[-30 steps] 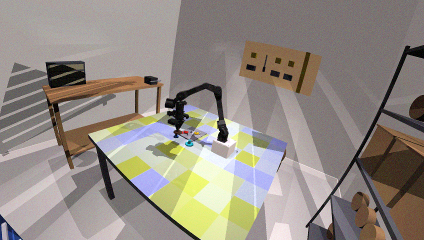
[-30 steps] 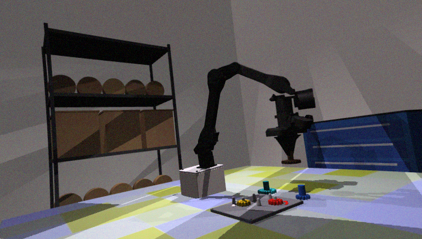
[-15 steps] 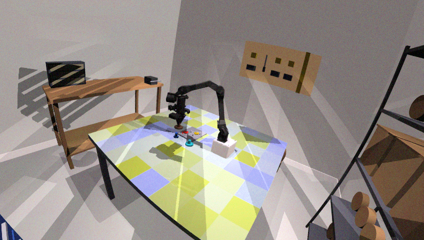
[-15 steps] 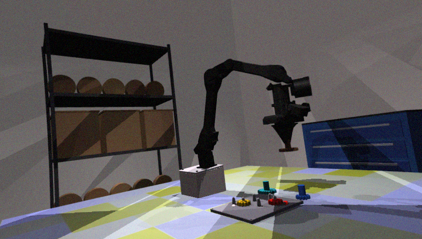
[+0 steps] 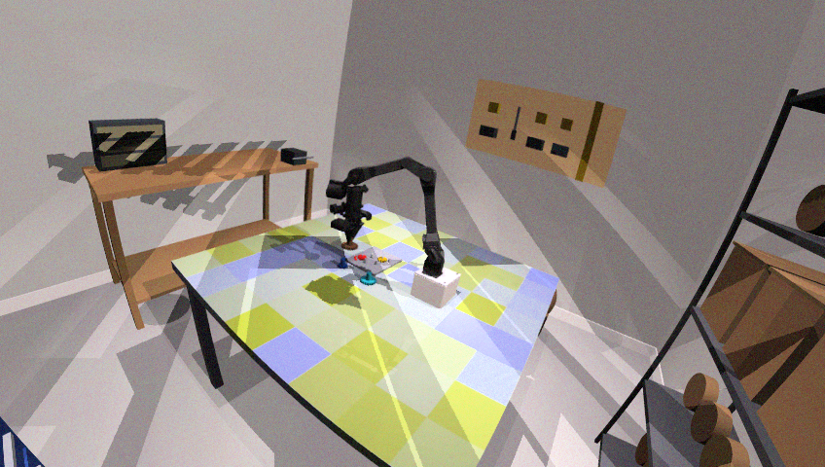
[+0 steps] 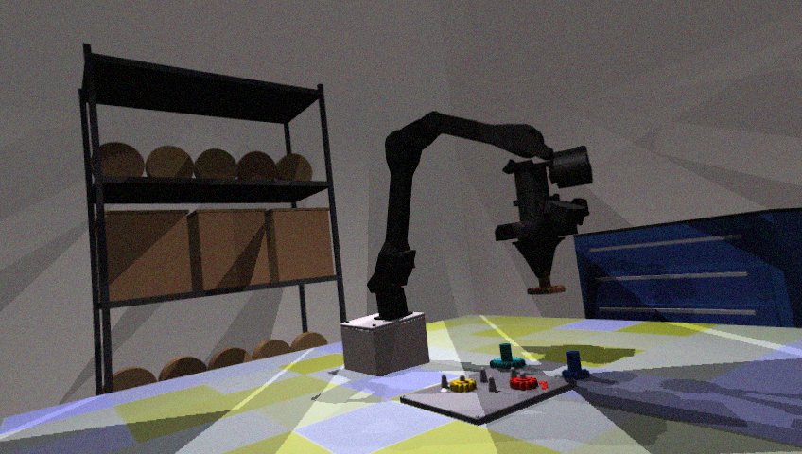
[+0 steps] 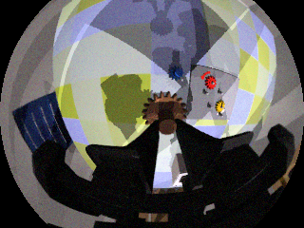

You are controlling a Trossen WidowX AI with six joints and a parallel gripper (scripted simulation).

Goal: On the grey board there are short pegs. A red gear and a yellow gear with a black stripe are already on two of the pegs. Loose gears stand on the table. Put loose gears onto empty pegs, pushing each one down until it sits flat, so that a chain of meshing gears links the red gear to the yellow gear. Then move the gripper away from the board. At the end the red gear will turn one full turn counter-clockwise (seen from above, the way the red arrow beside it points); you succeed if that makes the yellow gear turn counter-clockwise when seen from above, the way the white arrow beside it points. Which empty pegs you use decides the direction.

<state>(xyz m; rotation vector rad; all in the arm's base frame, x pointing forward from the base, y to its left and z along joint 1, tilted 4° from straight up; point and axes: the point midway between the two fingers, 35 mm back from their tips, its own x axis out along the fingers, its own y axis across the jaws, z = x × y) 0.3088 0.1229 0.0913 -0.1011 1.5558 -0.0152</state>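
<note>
Right now the yellow gear is 30 mm behind my gripper tip, 210 mm to the right of it and 140 mm below it. The rest, counted from my gripper tip: brown gear (10 mm below); blue gear (60 mm ahead, 40 mm to the right, 140 mm below); teal gear (80 mm behind, 30 mm to the right, 140 mm below).
</note>
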